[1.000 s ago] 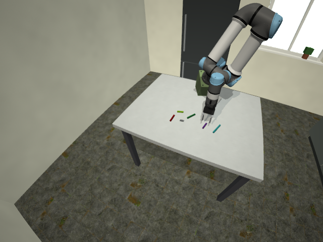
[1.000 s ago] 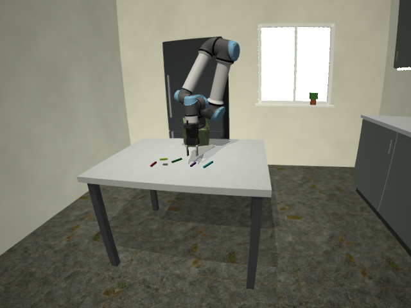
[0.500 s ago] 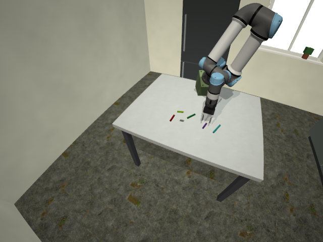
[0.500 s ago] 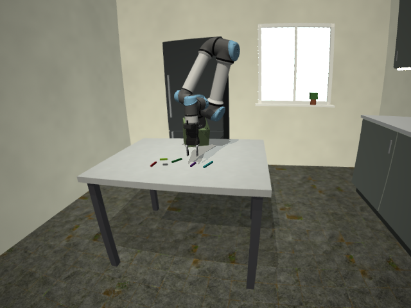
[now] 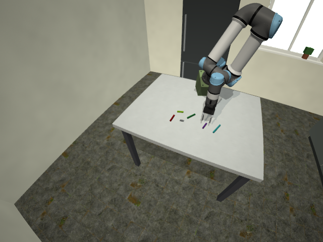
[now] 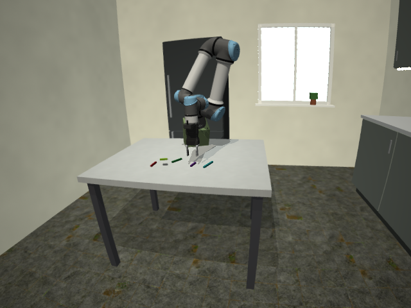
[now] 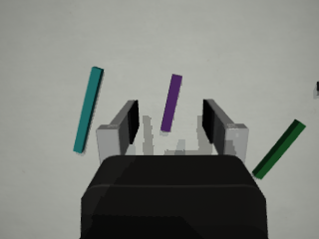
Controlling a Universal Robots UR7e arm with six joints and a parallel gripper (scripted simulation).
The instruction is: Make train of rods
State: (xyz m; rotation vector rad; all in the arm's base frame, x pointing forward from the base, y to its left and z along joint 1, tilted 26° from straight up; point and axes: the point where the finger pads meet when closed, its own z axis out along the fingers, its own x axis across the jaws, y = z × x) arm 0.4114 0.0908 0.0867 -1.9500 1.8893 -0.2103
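The grey rod lies 30 mm ahead of my hand, 170 mm to the right of it and 80 mm below it. Round my hand: green rod 50 mm behind, 130 mm to the right, 80 mm below; turquoise rod 20 mm behind, 90 mm to the left, 80 mm below; purple rod 10 mm behind, 80 mm below.
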